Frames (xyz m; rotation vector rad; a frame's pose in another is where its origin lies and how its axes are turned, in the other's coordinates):
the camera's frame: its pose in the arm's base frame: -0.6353 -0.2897 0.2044 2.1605 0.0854 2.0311
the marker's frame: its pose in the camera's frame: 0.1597 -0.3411 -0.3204 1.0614 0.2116 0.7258
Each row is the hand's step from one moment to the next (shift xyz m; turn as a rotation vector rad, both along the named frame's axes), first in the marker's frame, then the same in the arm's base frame.
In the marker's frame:
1: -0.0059 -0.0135 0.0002 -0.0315 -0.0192 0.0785
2: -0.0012 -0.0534 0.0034 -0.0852 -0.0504 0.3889
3: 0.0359 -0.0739 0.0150 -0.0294 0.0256 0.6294
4: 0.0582 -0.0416 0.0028 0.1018 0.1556 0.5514
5: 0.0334 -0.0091 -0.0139 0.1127 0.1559 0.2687
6: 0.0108 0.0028 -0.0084 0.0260 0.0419 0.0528
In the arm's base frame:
1: -0.0117 0.0089 0.0010 0.0246 0.0828 0.0084
2: -0.0407 0.0258 0.0232 0.1700 0.3543 0.0814
3: -0.0437 0.0239 0.0670 0.3797 0.4717 0.1762
4: -0.0211 -0.0104 0.0676 0.4613 0.2906 0.2035
5: -0.0093 -0.0238 0.0272 0.2997 0.0749 0.1173
6: -0.0007 -0.0130 0.0050 0.0685 0.0079 0.0214

